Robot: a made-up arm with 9 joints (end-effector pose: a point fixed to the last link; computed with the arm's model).
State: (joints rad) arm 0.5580 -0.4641 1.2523 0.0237 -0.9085 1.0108 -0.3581 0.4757 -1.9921
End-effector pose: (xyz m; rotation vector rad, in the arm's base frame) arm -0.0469 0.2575 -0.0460 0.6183 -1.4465 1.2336
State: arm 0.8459 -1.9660 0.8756 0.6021 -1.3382 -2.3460 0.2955 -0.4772 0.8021
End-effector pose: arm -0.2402 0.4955 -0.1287 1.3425 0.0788 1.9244
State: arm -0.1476 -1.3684 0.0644 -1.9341 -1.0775 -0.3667 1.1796 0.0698 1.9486
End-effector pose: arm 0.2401 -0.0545 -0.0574 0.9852 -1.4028 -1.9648
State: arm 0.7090 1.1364 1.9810 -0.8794 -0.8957 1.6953 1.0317 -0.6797 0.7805
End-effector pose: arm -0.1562 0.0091 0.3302 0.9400 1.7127 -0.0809
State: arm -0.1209 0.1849 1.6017 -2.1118 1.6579 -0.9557 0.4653 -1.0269 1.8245
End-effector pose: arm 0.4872 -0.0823 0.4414 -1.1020 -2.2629 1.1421
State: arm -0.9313 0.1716 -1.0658 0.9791 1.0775 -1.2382 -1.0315 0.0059 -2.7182
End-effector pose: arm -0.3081 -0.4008 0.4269 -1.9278 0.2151 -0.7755
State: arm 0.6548 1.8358 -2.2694 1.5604 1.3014 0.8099 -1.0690 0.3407 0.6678
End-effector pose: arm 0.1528 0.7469 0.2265 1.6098 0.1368 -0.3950
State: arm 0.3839 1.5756 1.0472 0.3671 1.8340 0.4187 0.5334 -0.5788 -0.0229
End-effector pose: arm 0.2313 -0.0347 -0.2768 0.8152 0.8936 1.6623
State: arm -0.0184 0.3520 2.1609 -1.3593 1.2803 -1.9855 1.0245 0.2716 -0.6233
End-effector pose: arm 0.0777 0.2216 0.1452 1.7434 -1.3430 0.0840
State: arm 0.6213 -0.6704 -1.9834 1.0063 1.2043 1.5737 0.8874 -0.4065 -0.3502
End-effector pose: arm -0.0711 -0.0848 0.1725 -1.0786 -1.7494 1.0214
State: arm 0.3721 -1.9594 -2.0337 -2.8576 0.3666 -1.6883 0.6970 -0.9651 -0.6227
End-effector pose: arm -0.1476 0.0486 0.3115 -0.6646 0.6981 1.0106
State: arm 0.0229 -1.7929 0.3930 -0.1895 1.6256 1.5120 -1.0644 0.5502 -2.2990
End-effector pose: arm -0.1133 0.3646 0.1916 2.4726 -1.5248 -0.5632
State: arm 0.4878 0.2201 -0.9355 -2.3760 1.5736 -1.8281 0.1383 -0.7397 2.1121
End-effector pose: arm 0.1926 -0.0229 -0.3412 -0.2287 -0.6567 1.5523
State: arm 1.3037 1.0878 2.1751 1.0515 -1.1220 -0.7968 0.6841 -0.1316 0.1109
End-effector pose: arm 0.3827 0.2590 0.0890 -0.6674 1.7252 2.2487
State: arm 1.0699 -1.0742 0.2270 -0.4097 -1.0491 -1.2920 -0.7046 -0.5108 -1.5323
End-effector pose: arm 0.0560 0.4961 0.2676 1.2632 -0.9498 -2.3024
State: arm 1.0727 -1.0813 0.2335 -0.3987 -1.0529 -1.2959 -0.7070 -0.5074 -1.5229
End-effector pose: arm 0.0574 0.4977 0.2632 1.2341 -0.9402 -2.3137
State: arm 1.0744 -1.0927 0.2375 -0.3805 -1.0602 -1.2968 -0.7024 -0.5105 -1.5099
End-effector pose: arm 0.0579 0.5026 0.2580 1.1974 -0.9329 -2.3131
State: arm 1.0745 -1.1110 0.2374 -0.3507 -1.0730 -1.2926 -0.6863 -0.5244 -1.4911
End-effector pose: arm 0.0565 0.5129 0.2516 1.1491 -0.9280 -2.2925
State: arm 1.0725 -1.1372 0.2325 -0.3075 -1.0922 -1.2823 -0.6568 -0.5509 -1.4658
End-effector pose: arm 0.0524 0.5298 0.2431 1.0881 -0.9232 -2.2474
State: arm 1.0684 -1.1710 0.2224 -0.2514 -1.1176 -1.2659 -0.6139 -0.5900 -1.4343
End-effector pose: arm 0.0442 0.5531 0.2319 1.0163 -0.9129 -2.1766
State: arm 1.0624 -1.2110 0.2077 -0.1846 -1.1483 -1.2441 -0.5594 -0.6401 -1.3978
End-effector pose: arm 0.0300 0.5815 0.2175 0.9373 -0.8914 -2.0818
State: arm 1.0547 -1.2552 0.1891 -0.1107 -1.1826 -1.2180 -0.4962 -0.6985 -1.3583
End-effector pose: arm 0.0082 0.6125 0.2004 0.8567 -0.8548 -1.9675
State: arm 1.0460 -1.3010 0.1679 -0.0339 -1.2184 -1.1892 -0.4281 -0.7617 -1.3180
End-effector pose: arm -0.0218 0.6428 0.1826 0.7802 -0.8028 -1.8408
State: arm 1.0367 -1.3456 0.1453 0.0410 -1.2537 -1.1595 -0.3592 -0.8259 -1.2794
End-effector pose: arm -0.0588 0.6689 0.1662 0.7132 -0.7398 -1.7096
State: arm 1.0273 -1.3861 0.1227 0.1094 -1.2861 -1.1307 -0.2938 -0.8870 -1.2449
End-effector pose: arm -0.0991 0.6882 0.1534 0.6596 -0.6732 -1.5827
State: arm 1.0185 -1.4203 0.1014 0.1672 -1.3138 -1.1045 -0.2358 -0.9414 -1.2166
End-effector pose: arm -0.1381 0.7003 0.1451 0.6213 -0.6112 -1.4683
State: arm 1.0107 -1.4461 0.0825 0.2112 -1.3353 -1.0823 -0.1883 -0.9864 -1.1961
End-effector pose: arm -0.1713 0.7065 0.1407 0.5989 -0.5611 -1.3730
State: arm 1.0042 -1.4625 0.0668 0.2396 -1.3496 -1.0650 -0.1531 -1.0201 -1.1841
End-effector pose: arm -0.1956 0.7088 0.1388 0.5914 -0.5276 -1.3013
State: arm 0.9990 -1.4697 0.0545 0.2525 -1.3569 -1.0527 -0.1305 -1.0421 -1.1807
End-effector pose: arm -0.2100 0.7095 0.1383 0.5967 -0.5123 -1.2542
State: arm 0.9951 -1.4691 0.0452 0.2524 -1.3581 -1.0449 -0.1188 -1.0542 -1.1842
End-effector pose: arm -0.2158 0.7100 0.1385 0.6121 -0.5122 -1.2283
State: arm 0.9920 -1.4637 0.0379 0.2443 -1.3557 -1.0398 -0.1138 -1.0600 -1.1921
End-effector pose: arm -0.2161 0.7105 0.1392 0.6334 -0.5220 -1.2155
